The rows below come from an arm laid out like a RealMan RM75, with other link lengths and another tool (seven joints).
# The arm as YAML. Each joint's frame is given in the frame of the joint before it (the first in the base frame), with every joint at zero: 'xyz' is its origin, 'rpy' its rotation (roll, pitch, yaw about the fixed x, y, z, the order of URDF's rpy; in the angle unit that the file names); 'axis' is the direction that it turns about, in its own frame. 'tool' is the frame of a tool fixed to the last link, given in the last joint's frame.
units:
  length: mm
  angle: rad
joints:
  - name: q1
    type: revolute
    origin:
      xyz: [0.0, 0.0, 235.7]
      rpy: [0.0, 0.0, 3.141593]
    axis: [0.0, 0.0, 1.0]
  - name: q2
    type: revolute
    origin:
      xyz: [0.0, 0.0, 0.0]
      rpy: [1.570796, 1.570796, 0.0]
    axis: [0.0, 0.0, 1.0]
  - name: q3
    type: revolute
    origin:
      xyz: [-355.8, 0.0, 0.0]
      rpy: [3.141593, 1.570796, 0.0]
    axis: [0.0, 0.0, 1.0]
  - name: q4
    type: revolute
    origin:
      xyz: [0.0, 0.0, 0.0]
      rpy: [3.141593, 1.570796, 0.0]
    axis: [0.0, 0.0, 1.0]
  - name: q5
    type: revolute
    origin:
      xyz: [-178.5, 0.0, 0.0]
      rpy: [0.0, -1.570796, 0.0]
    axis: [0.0, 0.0, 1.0]
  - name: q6
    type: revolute
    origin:
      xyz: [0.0, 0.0, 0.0]
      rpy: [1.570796, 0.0, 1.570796]
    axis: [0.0, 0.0, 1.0]
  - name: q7
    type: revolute
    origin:
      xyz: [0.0, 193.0, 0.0]
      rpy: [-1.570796, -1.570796, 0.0]
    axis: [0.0, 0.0, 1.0]
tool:
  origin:
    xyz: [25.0, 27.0, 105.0]
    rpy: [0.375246, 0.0, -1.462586]
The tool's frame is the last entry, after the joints.
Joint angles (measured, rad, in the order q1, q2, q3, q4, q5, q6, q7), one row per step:
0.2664, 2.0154, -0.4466, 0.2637, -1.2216, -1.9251, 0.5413
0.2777, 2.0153, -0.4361, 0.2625, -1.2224, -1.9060, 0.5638
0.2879, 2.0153, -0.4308, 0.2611, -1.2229, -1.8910, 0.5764
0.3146, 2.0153, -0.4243, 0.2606, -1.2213, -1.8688, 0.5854
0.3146, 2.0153, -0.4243, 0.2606, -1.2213, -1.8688, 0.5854
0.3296, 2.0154, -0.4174, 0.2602, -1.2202, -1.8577, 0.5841
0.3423, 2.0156, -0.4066, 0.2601, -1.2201, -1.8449, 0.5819
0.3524, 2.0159, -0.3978, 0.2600, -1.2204, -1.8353, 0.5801
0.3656, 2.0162, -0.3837, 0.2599, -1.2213, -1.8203, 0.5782
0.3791, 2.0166, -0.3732, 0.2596, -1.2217, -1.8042, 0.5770
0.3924, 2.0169, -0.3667, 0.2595, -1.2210, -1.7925, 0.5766
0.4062, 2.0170, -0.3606, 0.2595, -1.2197, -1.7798, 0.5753
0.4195, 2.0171, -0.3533, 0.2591, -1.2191, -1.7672, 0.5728
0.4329, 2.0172, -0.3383, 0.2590, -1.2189, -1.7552, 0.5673
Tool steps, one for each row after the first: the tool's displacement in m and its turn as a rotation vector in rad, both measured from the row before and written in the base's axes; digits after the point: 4 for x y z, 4 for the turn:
0.0007, 0.0070, -0.0004, -0.0130, 0.0163, -0.0049
-0.0004, 0.0056, -0.0011, -0.0100, 0.0075, -0.0017
-0.0047, 0.0114, -0.0019, -0.0103, 0.0038, 0.0067
0.0000, 0.0000, 0.0000, 0.0000, 0.0000, 0.0000
-0.0028, 0.0064, -0.0002, 0.0010, -0.0021, 0.0028
-0.0016, 0.0062, 0.0001, 0.0029, -0.0019, -0.0020
-0.0015, 0.0048, 0.0001, 0.0024, -0.0011, -0.0010
-0.0014, 0.0068, 0.0003, 0.0033, -0.0009, -0.0040
-0.0016, 0.0068, -0.0006, -0.0003, -0.0015, -0.0032
-0.0026, 0.0058, -0.0005, -0.0008, -0.0007, 0.0010
-0.0026, 0.0061, -0.0006, -0.0008, -0.0018, 0.0004
-0.0025, 0.0059, -0.0005, 0.0005, -0.0028, 0.0000
-0.0021, 0.0064, 0.0014, 0.0081, -0.0021, -0.0029

